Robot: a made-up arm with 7 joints.
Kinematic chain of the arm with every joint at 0, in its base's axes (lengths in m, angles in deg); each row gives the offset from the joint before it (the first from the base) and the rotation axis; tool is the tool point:
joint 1: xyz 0 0 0.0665 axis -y
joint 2: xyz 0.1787 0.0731 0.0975 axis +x
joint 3: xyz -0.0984 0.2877 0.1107 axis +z
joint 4: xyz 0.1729 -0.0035 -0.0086 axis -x
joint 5: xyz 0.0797 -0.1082 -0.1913 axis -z
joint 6: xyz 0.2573 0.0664 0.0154 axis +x
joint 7: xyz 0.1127 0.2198 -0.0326 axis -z
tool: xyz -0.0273 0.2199 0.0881
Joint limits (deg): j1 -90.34..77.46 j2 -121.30..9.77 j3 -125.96..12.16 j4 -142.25..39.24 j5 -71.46..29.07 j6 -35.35..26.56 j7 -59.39..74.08
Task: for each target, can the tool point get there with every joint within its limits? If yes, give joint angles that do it. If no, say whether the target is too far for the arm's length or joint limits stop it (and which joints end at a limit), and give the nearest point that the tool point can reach.
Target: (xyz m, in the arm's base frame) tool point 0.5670 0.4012 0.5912
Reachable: yes | joints -12.55 -1.26 -70.82 -65.41 -58.16 -2.13 34.86
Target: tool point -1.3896 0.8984 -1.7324
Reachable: no: too far | nearest point -0.6225 0.4726 -0.8402 | short by 1.251 m
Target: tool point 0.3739 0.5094 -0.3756
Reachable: yes | joints -40.19 -71.89 -76.73 -55.78 -51.49 -18.35 3.50
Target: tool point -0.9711 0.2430 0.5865
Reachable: no: joint limits stop it (at a limit: joint 1, joint 2, joint 6) | nearest point -0.8143 0.2715 0.5571 | short by 0.162 m
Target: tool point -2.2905 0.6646 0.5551
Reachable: no: too far | nearest point -0.8298 0.4717 0.4689 | short by 1.476 m
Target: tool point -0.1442 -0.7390 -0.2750
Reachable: no: joint limits stop it (at a limit: joint 2, joint 3, joint 6) | nearest point -0.1458 -0.6712 -0.2788 | short by 0.068 m
